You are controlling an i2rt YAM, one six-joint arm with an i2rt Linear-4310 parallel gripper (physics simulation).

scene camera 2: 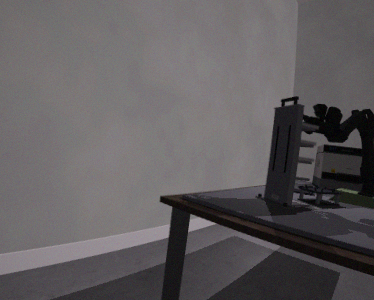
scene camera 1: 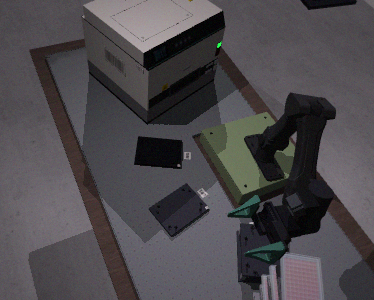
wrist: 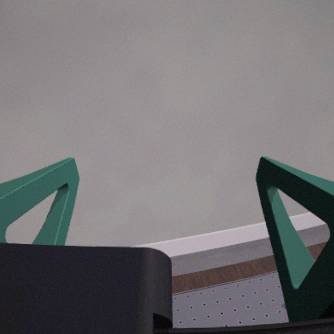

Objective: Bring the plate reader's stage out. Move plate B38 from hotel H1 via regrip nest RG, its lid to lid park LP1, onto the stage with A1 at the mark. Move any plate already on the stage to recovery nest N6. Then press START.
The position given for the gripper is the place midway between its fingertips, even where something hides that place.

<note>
The gripper (scene camera 1: 236, 233) is open and holds nothing.
The gripper shows as well in the wrist view (wrist: 167, 167).
</note>
